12 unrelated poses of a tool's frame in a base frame.
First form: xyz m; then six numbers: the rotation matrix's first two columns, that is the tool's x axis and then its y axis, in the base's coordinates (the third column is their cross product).
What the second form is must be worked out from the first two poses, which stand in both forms.
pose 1, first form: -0.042 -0.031 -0.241 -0.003 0.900 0.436 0.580 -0.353 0.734
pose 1, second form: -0.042 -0.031 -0.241; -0.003 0.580 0.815; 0.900 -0.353 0.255; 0.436 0.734 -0.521
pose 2, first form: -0.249 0.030 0.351 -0.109 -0.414 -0.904 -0.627 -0.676 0.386
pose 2, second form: -0.249 0.030 0.351; -0.109 -0.627 -0.771; -0.414 -0.676 0.609; -0.904 0.386 -0.186
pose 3, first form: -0.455 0.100 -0.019 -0.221 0.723 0.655 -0.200 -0.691 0.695
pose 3, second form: -0.455 0.100 -0.019; -0.221 -0.200 0.955; 0.723 -0.691 0.023; 0.655 0.695 0.297
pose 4, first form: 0.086 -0.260 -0.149 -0.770 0.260 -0.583 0.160 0.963 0.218
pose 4, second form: 0.086 -0.260 -0.149; -0.770 0.160 0.618; 0.260 0.963 0.075; -0.583 0.218 -0.783
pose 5, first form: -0.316 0.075 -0.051 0.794 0.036 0.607 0.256 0.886 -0.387
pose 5, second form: -0.316 0.075 -0.051; 0.794 0.256 -0.552; 0.036 0.886 0.463; 0.607 -0.387 0.694
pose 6, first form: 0.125 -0.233 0.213 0.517 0.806 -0.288 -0.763 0.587 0.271
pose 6, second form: 0.125 -0.233 0.213; 0.517 -0.763 0.387; 0.806 0.587 0.080; -0.288 0.271 0.918
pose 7, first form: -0.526 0.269 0.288 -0.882 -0.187 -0.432 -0.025 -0.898 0.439
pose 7, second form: -0.526 0.269 0.288; -0.882 -0.025 -0.470; -0.187 -0.898 0.398; -0.432 0.439 0.787
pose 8, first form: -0.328 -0.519 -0.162 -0.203 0.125 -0.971 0.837 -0.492 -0.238
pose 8, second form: -0.328 -0.519 -0.162; -0.203 0.837 -0.507; 0.125 -0.492 -0.861; -0.971 -0.238 -0.005
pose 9, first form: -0.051 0.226 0.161 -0.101 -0.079 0.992 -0.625 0.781 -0.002
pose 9, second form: -0.051 0.226 0.161; -0.101 -0.625 -0.775; -0.079 0.781 -0.620; 0.992 -0.002 -0.128
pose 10, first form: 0.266 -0.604 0.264 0.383 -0.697 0.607 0.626 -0.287 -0.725
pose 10, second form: 0.266 -0.604 0.264; 0.383 0.626 0.680; -0.697 -0.287 0.658; 0.607 -0.725 0.326
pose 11, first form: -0.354 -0.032 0.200 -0.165 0.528 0.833 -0.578 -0.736 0.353
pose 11, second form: -0.354 -0.032 0.200; -0.165 -0.578 0.799; 0.528 -0.736 -0.423; 0.833 0.353 0.427
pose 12, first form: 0.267 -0.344 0.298 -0.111 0.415 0.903 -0.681 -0.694 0.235
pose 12, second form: 0.267 -0.344 0.298; -0.111 -0.681 0.724; 0.415 -0.694 -0.589; 0.903 0.235 0.360
